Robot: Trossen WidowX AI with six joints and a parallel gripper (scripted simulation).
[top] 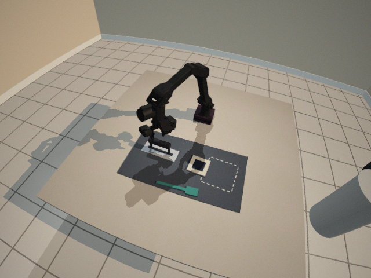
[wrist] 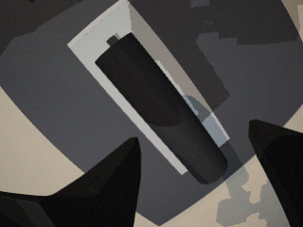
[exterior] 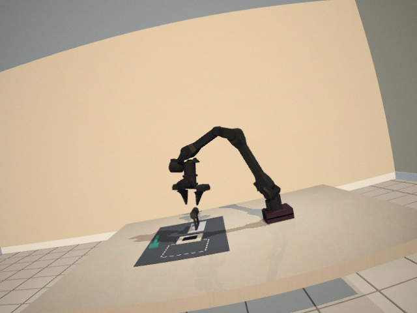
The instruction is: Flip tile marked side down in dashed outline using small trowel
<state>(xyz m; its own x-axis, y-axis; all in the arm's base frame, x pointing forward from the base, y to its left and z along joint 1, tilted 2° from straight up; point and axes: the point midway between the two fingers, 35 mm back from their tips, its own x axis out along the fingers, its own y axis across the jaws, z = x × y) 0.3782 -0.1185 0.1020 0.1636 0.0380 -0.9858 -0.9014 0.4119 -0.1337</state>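
Now: gripper tip 10 mm past the trowel, 20 mm to the right of it and 70 mm above it. From my gripper tip the other things lie so: tile 20 mm behind, 230 mm to the left, 110 mm below; green flat tool 150 mm ahead, 210 mm to the left, 110 mm below; dark mat 10 mm ahead, 170 mm to the left, 130 mm below.
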